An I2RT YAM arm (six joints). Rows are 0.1 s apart.
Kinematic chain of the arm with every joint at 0, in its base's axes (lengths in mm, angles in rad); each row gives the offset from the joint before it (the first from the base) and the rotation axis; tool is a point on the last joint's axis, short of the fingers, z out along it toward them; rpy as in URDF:
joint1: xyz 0 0 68 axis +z
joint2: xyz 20 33.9 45.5 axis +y
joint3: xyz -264 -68.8 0 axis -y
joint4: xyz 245 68.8 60 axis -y
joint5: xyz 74 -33.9 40.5 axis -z
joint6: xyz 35.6 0 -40.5 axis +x
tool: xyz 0 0 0 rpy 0 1.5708 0
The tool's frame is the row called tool.
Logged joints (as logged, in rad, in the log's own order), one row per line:
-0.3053 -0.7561 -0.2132 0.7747 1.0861 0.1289
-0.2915 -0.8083 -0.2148 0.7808 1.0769 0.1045
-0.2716 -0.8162 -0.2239 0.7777 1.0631 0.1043
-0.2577 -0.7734 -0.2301 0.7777 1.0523 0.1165
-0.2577 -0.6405 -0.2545 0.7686 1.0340 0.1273
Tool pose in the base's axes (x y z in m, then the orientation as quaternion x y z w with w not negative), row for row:
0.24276 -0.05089 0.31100 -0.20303 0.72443 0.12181 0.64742
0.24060 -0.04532 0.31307 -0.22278 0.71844 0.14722 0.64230
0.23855 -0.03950 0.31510 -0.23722 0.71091 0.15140 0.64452
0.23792 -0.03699 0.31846 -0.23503 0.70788 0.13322 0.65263
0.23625 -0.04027 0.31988 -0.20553 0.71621 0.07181 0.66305
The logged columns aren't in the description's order. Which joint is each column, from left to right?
Columns, left to right: joint1, joint5, joint6, joint3, joint2, joint4.
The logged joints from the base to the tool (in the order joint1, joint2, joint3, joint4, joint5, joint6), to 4 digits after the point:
-0.3053 1.0861 0.7747 0.1289 -0.7561 -0.2132
-0.2915 1.0769 0.7808 0.1045 -0.8083 -0.2148
-0.2716 1.0631 0.7777 0.1043 -0.8162 -0.2239
-0.2577 1.0523 0.7777 0.1165 -0.7734 -0.2301
-0.2577 1.0340 0.7686 0.1273 -0.6405 -0.2545

